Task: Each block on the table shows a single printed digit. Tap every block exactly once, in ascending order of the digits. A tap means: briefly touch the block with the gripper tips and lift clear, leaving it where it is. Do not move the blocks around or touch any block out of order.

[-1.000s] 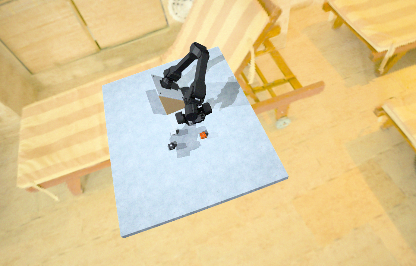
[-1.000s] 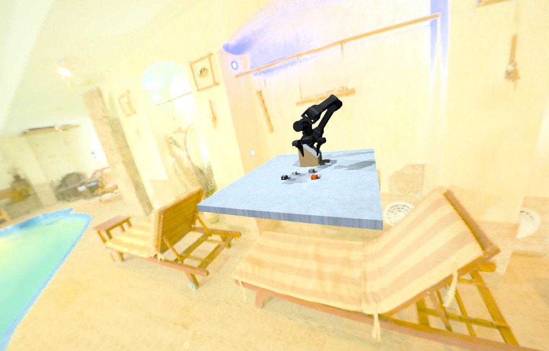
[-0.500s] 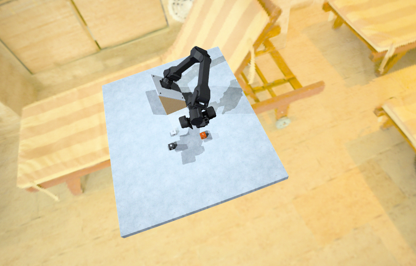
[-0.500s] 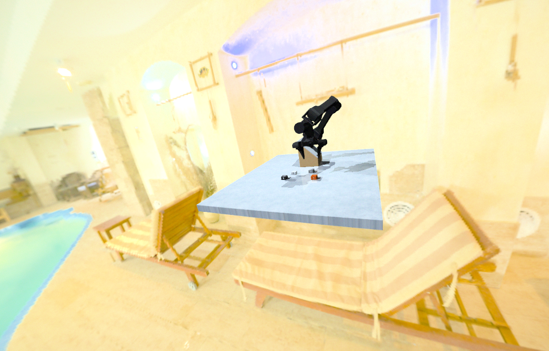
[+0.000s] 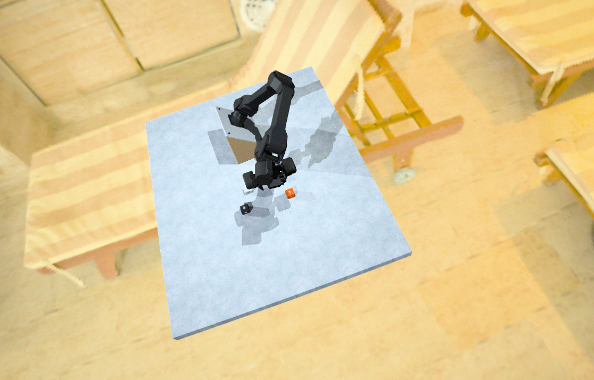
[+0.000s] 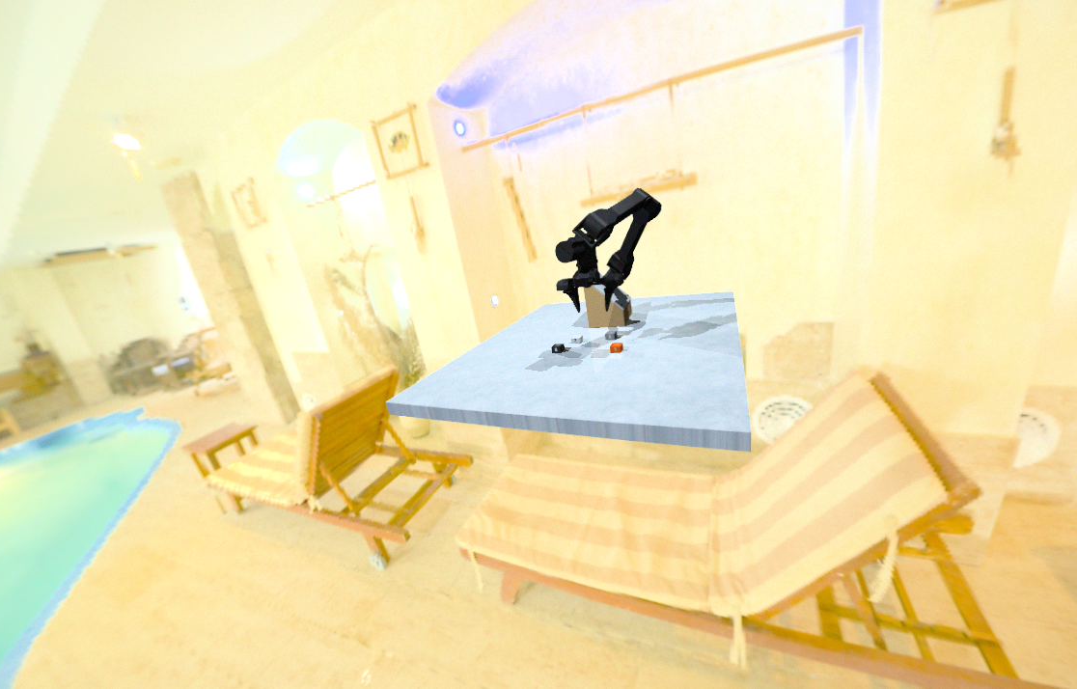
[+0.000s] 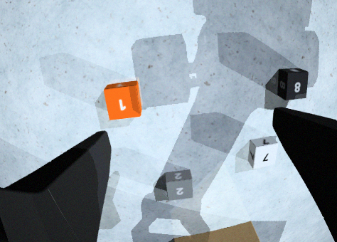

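Now: the orange block 120 mm below my gripper tip, 50 mm to the left of it and 20 mm behind it. Also, from my gripper tip: white block (120 mm below, 110 mm behind, 100 mm to the right); then grey block (140 mm behind, 120 mm below, 10 mm to the left); then black block (140 mm to the right, 120 mm below, 30 mm behind).
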